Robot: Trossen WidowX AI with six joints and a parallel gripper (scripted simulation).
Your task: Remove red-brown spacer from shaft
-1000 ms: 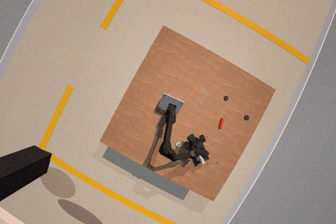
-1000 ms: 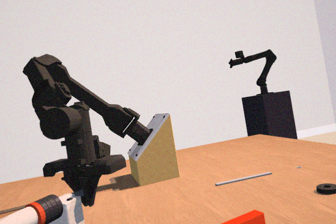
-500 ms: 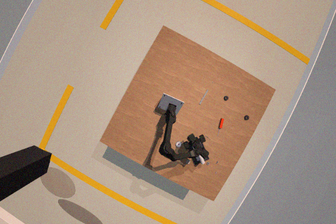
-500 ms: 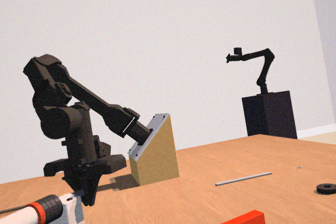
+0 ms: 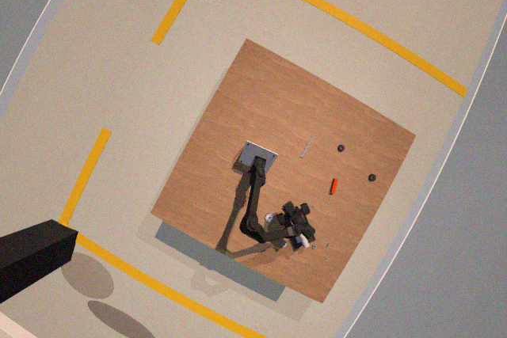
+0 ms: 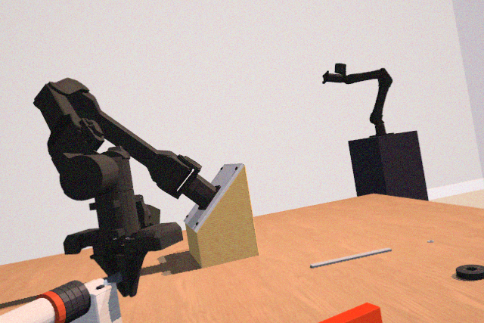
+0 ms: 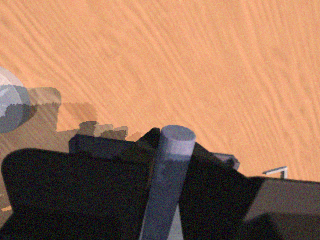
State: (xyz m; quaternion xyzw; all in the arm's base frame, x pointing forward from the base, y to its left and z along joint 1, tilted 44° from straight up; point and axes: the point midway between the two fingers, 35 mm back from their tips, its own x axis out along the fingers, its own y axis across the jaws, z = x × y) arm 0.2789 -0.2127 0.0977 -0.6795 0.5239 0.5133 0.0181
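My gripper tip is 6 cm to the left of the blue-grey shaft, 5 cm short of it and 3 cm below it. The rest, counted from my gripper tip: black collar 9 cm to the right, 8 cm ahead, 3 cm above; orange-red ring 10 cm to the right, 9 cm ahead, 3 cm above; black spacer 8 cm to the right, 8 cm ahead, 3 cm above.
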